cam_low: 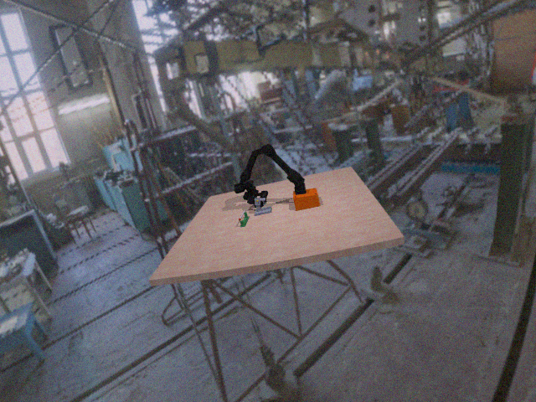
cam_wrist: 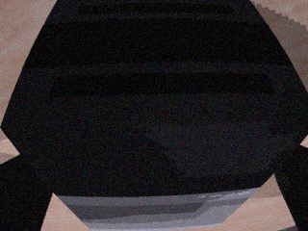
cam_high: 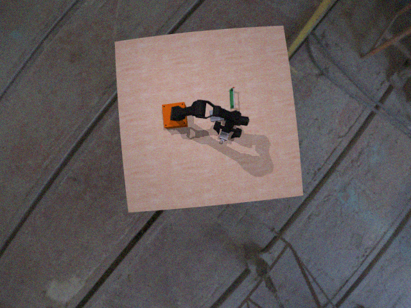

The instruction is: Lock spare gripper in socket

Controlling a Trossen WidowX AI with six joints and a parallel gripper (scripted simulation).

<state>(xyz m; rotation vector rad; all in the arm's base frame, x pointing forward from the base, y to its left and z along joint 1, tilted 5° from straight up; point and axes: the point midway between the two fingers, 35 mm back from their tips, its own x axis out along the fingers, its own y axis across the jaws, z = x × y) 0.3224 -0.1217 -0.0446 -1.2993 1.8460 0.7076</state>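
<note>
Right now the spare gripper is right at my gripper tip. Also, from my gripper tip: mount (40 mm behind, 160 mm to the left, 30 mm above); green bar (60 mm ahead, 270 mm to the left, 10 mm above).
</note>
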